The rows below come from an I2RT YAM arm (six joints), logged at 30 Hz.
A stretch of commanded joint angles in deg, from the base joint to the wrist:
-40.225, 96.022, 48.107, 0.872, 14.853, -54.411
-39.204, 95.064, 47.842, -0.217, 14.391, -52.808
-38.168, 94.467, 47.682, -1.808, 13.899, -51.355
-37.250, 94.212, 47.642, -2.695, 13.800, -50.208
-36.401, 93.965, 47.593, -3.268, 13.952, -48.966
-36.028, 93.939, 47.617, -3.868, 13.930, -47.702
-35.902, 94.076, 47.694, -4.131, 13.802, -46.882
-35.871, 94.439, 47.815, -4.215, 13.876, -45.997
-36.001, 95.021, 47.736, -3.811, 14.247, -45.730
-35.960, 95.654, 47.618, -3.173, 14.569, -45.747
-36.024, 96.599, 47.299, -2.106, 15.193, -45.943
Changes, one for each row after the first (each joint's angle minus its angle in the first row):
1.021, -0.958, -0.265, -1.089, -0.462, 1.603
2.057, -1.555, -0.425, -2.680, -0.954, 3.056
2.975, -1.810, -0.465, -3.567, -1.053, 4.203
3.824, -2.057, -0.514, -4.140, -0.901, 5.445
4.197, -2.083, -0.490, -4.740, -0.923, 6.709
4.323, -1.946, -0.413, -5.003, -1.051, 7.529
4.354, -1.583, -0.292, -5.087, -0.977, 8.414
4.224, -1.001, -0.371, -4.683, -0.606, 8.681
4.265, -0.368, -0.489, -4.045, -0.284, 8.664
4.201, 0.577, -0.808, -2.978, 0.340, 8.468

